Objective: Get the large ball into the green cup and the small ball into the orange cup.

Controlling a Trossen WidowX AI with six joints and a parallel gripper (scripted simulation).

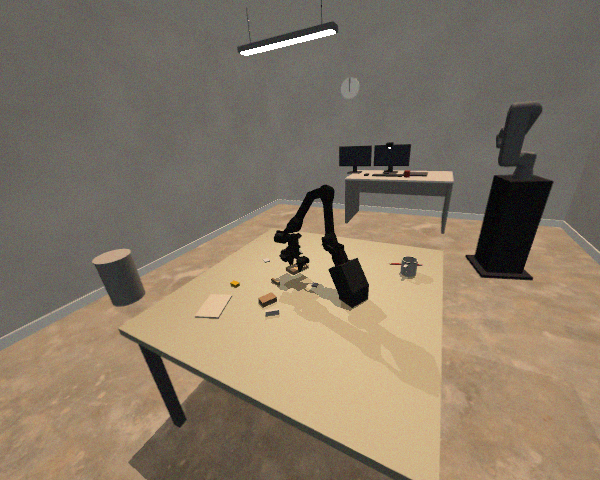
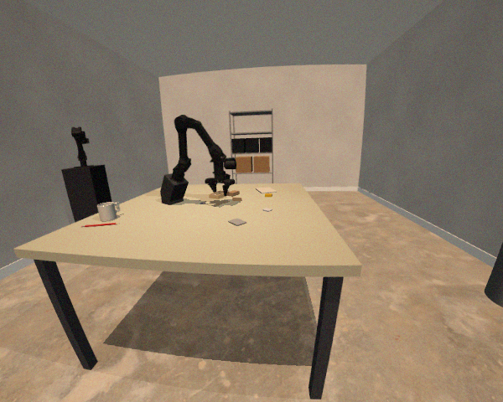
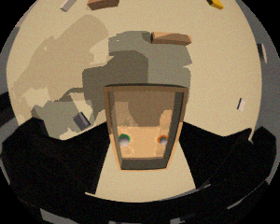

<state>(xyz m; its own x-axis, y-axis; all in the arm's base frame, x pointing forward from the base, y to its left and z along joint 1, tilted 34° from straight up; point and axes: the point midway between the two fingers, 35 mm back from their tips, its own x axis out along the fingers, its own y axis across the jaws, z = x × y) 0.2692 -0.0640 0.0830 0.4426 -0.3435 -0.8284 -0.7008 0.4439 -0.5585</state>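
The flat wooden piece is 10 cm ahead of my hand, 8 cm below it and 6 cm to the left of it. Also, from my hand: wooden puzzle: 3 cm below, 1 cm to the right, 1 cm behind; then yellow block: 33 cm ahead, 11 cm to the left, 8 cm below; then brown block: 22 cm to the left, 9 cm ahead, 8 cm below.
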